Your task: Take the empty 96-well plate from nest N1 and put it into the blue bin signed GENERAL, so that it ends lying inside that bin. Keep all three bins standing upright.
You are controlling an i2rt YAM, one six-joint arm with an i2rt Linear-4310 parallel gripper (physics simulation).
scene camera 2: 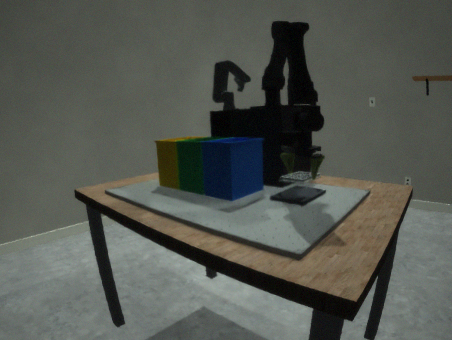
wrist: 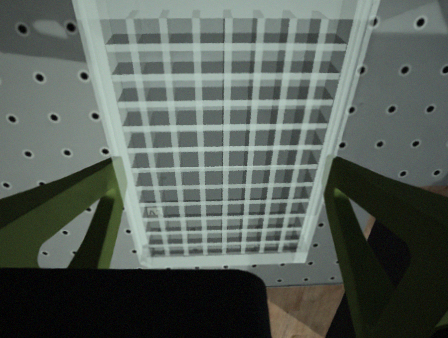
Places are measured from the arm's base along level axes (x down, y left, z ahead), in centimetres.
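Pixels of known places: gripper, between the fingertips: (scene camera 2: 301,177) (wrist: 224,168); arm's base, origin of its link: (scene camera 2: 273,108).
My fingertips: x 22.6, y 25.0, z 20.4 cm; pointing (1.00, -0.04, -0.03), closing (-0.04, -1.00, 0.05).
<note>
Ahead of a thing's pixels: the offset from my fingertips to its top centre. Level surfaces: height alone.
The clear 96-well plate @(dx -1.1, dy +0.0, dz +0.7 cm) (scene camera 2: 298,176) (wrist: 225,145) is held by its two long sides between the green fingers of my gripper (scene camera 2: 301,173) (wrist: 224,168). It hangs roughly level, a little above the dark, flat nest @(dx +4.9, dy -1.0, dz -0.2 cm) (scene camera 2: 299,195), apart from it. In the wrist view a small blurred label shows through the wells at the lower left. The blue bin @(dx -11.6, dy -21.8, dz +8.0 cm) (scene camera 2: 232,169) stands upright to the left of the nest in the scene view. Its sign cannot be read, and its inside is hidden.
A green bin @(dx -11.6, dy -34.9, dz +8.8 cm) (scene camera 2: 191,167) and a yellow bin @(dx -11.6, dy -47.9, dz +9.6 cm) (scene camera 2: 167,164) stand upright in a row beside the blue one. They stand on a grey perforated board @(dx +6.4 cm) (scene camera 2: 227,218) on the wooden table @(dx +7.6 cm) (scene camera 2: 362,227). A dark block with a second dark arm (scene camera 2: 220,82) stands behind the bins.
</note>
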